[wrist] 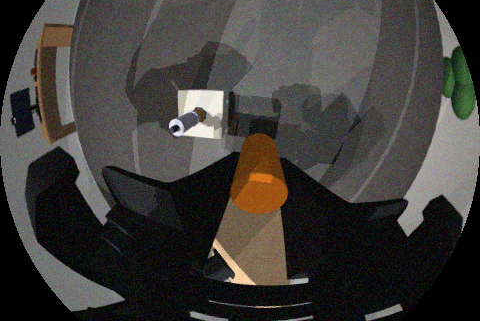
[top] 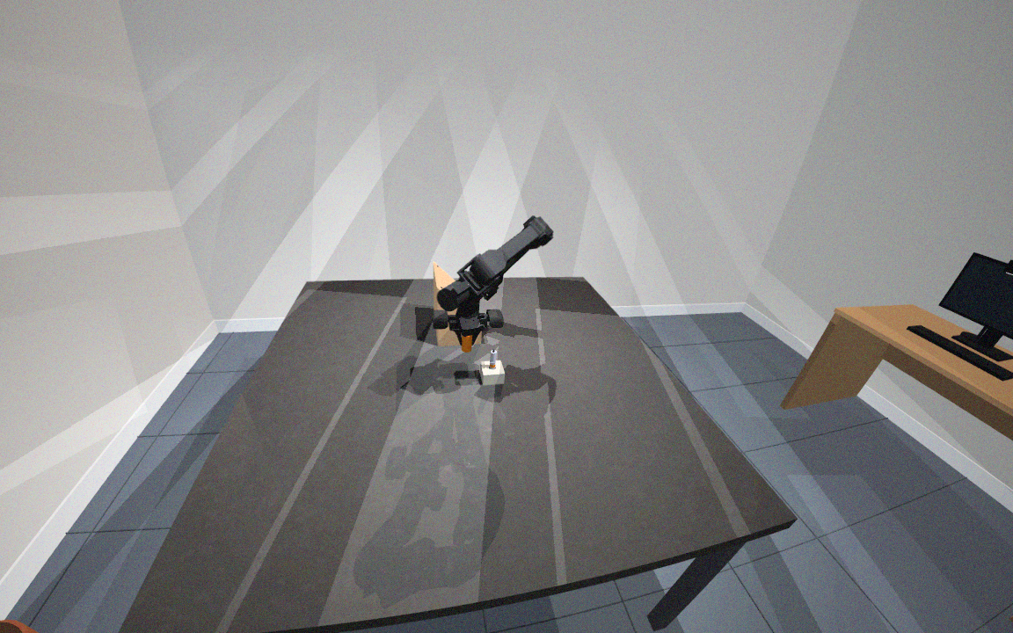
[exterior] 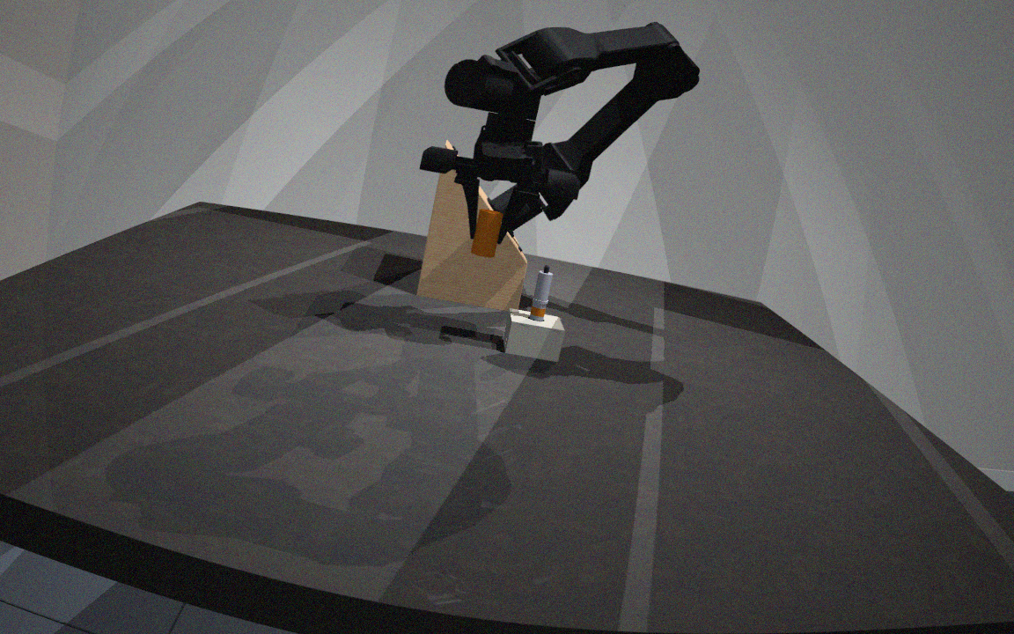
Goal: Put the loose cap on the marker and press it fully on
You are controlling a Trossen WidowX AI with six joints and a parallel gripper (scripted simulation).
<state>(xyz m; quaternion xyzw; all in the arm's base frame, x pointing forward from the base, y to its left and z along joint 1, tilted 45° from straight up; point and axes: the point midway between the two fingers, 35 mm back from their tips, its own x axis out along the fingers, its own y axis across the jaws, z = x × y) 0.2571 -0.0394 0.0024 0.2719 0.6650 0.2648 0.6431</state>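
My gripper tip is now 10 cm above the white holder block, 8 cm to the right of it and 1 cm short of it. Round my gripper tip: orange cap: 1 cm above.
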